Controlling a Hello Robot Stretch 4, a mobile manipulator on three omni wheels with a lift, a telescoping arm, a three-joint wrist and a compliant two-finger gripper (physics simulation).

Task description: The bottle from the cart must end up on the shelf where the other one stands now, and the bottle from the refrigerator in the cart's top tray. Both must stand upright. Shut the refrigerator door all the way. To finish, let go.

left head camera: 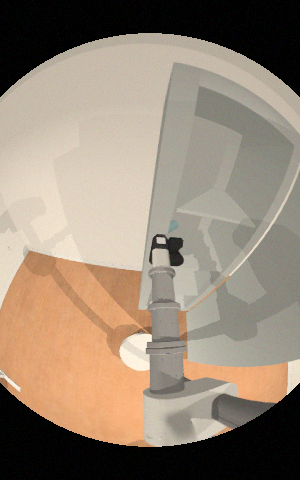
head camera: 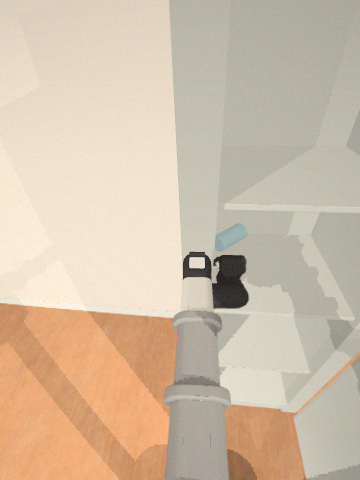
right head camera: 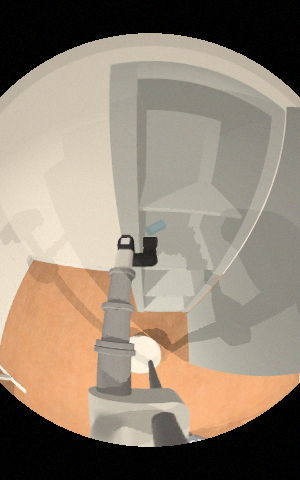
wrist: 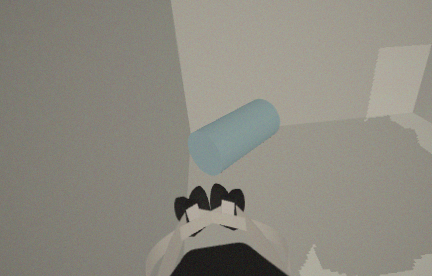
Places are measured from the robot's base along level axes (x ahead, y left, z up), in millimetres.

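Pixels of known places: gripper, fingertip midpoint: [wrist: 209,199]; robot's base at its link origin: [left head camera: 140,350] [right head camera: 139,353].
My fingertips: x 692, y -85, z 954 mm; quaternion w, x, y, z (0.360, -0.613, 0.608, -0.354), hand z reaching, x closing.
Ahead of a thing's pixels: the offset from my fingertips to its top centre. "spot": to the spot under its first point.
A light blue bottle @(161 mm ahead, 55 mm right, 16 mm up) [head camera: 231,237] [left head camera: 173,226] [right head camera: 155,227] [wrist: 235,136] lies tilted over on its side inside the open refrigerator @(spot: 189 mm back, 84 mm left, 490 mm up) [head camera: 197,125] [left head camera: 172,135] [right head camera: 123,150], near the left inner wall, with one end towards the wrist camera. It is on or over a middle shelf [head camera: 300,315]; its contact with the shelf cannot be told. My gripper [wrist: 209,199] is shut with nothing between its fingertips. In the wrist view the fingertips are just below the bottle's near end, apart from it in the picture. In the head views the wrist hides the fingers. The cart and a second bottle cannot be made out.
The refrigerator door [head camera: 330,425] [left head camera: 215,345] [right head camera: 220,360] stands open on the right. An upper shelf [head camera: 290,207] is above the bottle, and lower shelves are below. A pale wall [head camera: 90,175] is left of the refrigerator. A white disc [left head camera: 135,352] [right head camera: 147,352] shows on the floor by the arm.
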